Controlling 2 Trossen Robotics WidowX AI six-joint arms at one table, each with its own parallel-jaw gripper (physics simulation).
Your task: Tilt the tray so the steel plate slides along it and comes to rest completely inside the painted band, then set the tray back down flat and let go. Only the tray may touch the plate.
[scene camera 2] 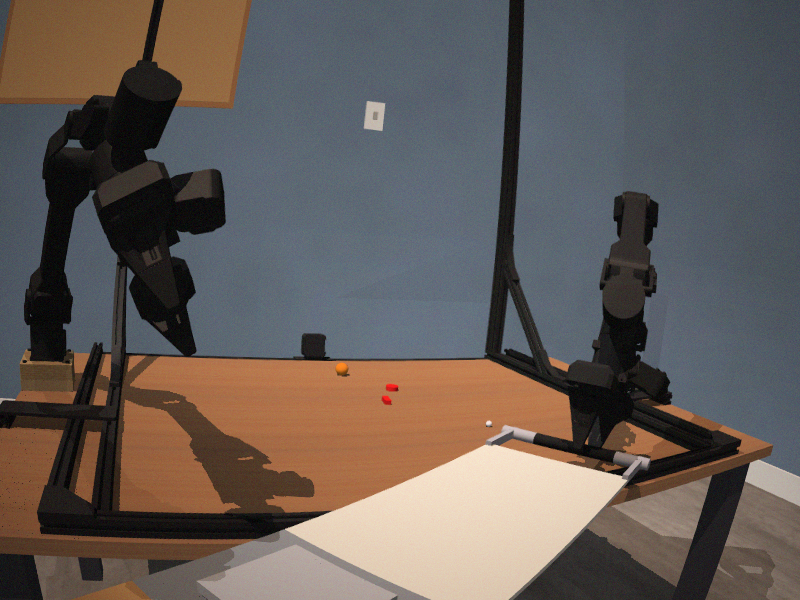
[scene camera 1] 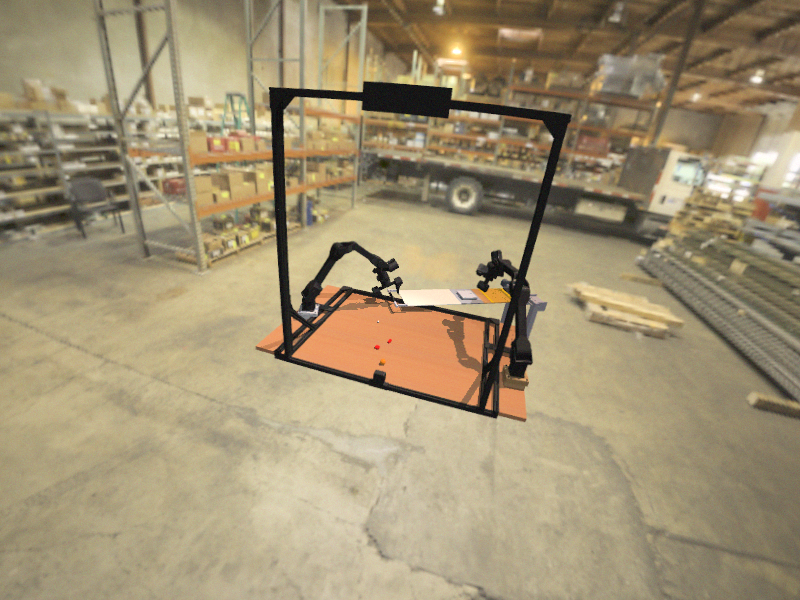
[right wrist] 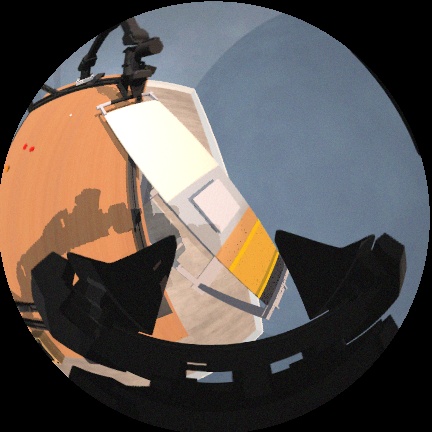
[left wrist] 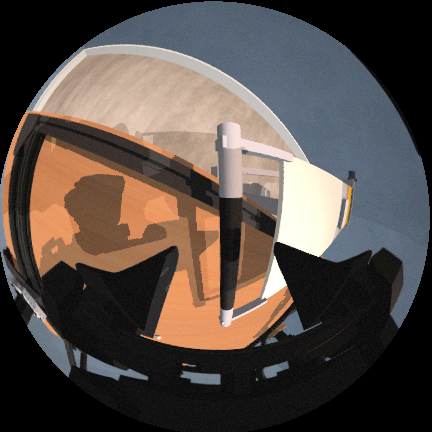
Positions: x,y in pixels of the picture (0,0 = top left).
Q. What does my left gripper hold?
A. Nothing.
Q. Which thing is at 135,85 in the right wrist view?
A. My left gripper.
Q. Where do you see a cream tray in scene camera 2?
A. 495,516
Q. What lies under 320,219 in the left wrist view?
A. A cream tray.
